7 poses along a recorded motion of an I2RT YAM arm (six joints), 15 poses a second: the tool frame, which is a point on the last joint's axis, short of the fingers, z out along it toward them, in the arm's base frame.
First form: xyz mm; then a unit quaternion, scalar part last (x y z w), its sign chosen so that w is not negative.
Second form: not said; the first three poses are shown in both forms.
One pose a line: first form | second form
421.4, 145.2, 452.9, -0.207, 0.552, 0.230, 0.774 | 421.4, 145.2, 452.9, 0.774, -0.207, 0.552, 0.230
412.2, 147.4, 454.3, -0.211, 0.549, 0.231, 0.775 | 412.2, 147.4, 454.3, 0.775, -0.211, 0.549, 0.231
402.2, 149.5, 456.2, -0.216, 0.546, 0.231, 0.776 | 402.2, 149.5, 456.2, 0.776, -0.216, 0.546, 0.231
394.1, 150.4, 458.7, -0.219, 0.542, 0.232, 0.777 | 394.1, 150.4, 458.7, 0.777, -0.219, 0.542, 0.232
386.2, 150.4, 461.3, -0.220, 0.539, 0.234, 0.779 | 386.2, 150.4, 461.3, 0.779, -0.220, 0.539, 0.234
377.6, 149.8, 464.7, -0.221, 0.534, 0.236, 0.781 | 377.6, 149.8, 464.7, 0.781, -0.221, 0.534, 0.236
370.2, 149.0, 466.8, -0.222, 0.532, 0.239, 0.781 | 370.2, 149.0, 466.8, 0.781, -0.222, 0.532, 0.239
